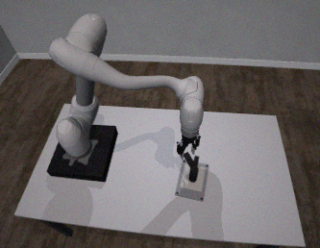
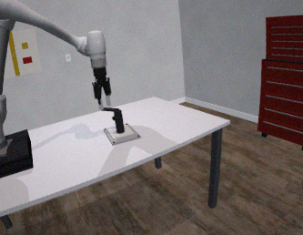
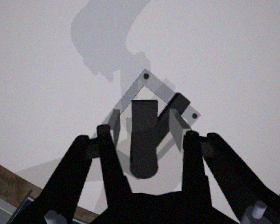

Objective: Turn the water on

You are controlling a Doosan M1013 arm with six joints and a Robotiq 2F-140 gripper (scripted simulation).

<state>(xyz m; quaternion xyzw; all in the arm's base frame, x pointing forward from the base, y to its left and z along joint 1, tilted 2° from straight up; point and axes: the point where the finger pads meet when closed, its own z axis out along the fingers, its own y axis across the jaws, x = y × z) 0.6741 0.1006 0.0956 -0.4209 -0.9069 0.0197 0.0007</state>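
My gripper is now 4 cm above the lever, 3 cm to the left of it and 2 cm short of it. Also, from my hand: tap 9 cm below, 5 cm to the right, 4 cm ahead.
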